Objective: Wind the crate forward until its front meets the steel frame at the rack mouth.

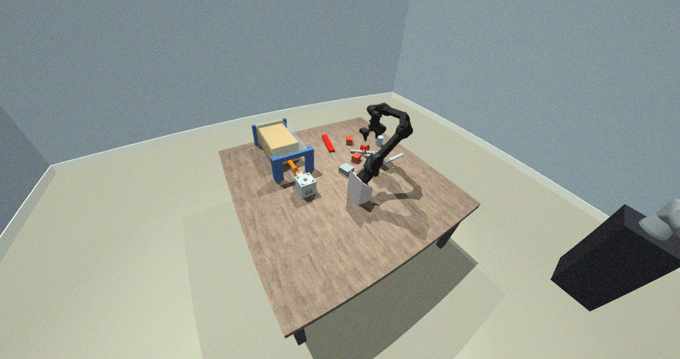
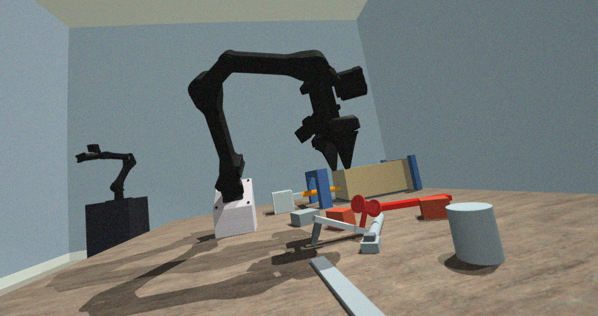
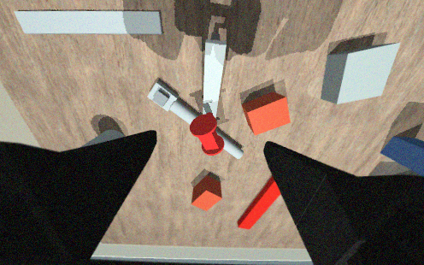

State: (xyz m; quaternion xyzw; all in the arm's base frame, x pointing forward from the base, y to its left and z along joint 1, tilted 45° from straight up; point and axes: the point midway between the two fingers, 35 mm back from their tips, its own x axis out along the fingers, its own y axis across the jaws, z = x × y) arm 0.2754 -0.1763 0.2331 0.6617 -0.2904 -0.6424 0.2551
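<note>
My gripper tip is now 1 cm past the winch handle and 12 cm above it. Round my gripper tip: grey block: 5 cm behind, 23 cm to the left, 13 cm below; then flat grey strip: 10 cm behind, 18 cm to the right, 15 cm below; then red knob: 4 cm ahead, 10 cm below.
</note>
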